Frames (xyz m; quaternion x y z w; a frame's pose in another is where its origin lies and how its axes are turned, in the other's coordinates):
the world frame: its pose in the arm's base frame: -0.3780 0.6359 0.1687 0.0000 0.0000 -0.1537 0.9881
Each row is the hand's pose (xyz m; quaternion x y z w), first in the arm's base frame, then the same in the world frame.
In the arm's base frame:
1: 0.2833 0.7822 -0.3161 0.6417 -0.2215 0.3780 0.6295
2: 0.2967 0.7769 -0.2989 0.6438 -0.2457 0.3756 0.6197
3: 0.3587 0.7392 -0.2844 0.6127 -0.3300 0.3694 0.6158
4: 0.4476 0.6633 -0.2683 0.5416 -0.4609 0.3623 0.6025
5: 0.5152 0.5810 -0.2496 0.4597 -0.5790 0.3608 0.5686
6: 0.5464 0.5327 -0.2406 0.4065 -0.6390 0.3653 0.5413
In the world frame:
1: 0.5856 0.3403 -0.4848 0.6681 -0.1202 0.4703 0.5639
2: 0.6000 0.3393 -0.4676 0.6739 -0.1438 0.4664 0.5546
3: 0.6705 0.3222 -0.4531 0.6562 -0.2319 0.4597 0.5517
4: 0.7783 0.2769 -0.4370 0.6060 -0.3722 0.4506 0.5396
5: 0.8677 0.2190 -0.4183 0.5432 -0.5015 0.4439 0.5064
6: 0.9121 0.1825 -0.4093 0.4999 -0.5689 0.4442 0.4787

